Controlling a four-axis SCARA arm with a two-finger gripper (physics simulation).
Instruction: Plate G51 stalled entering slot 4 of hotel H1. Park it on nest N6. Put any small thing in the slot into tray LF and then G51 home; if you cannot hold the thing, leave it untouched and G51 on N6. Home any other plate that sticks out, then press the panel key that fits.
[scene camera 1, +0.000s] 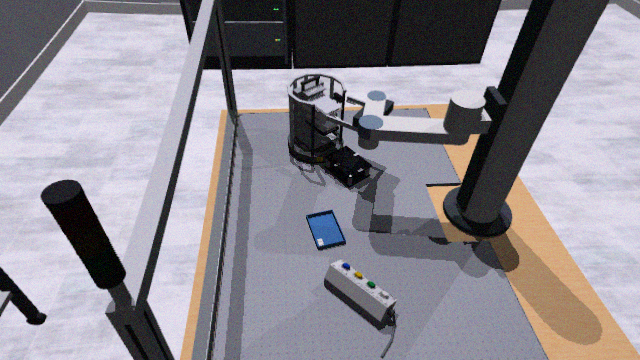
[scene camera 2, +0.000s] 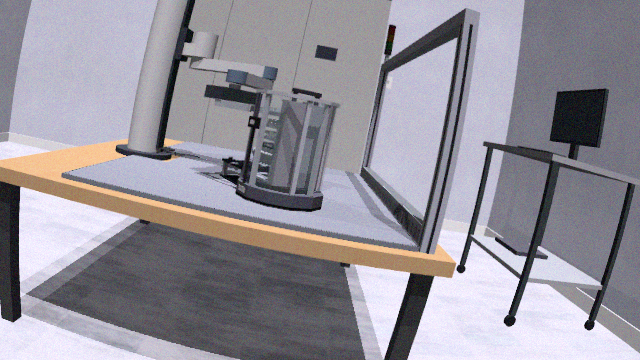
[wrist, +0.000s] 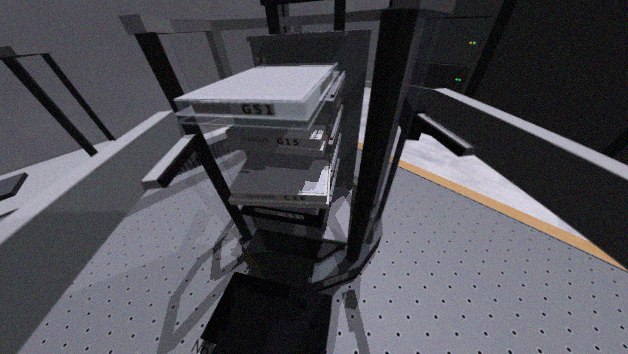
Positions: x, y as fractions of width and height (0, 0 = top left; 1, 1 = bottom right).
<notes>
My gripper (wrist: 0.49, 0.32) holds nothing. Also in view: a clear plate (wrist: 0.46, 0.28). Also in view: a round plate rack (scene camera 2: 0.45, 0.38), a grey button box (scene camera 1: 0.59, 0.84) and a blue tray (scene camera 1: 0.51, 0.63).
The round plate rack shows as well in scene camera 1 (scene camera 1: 0.48, 0.40) and in the wrist view (wrist: 0.61, 0.18).
</notes>
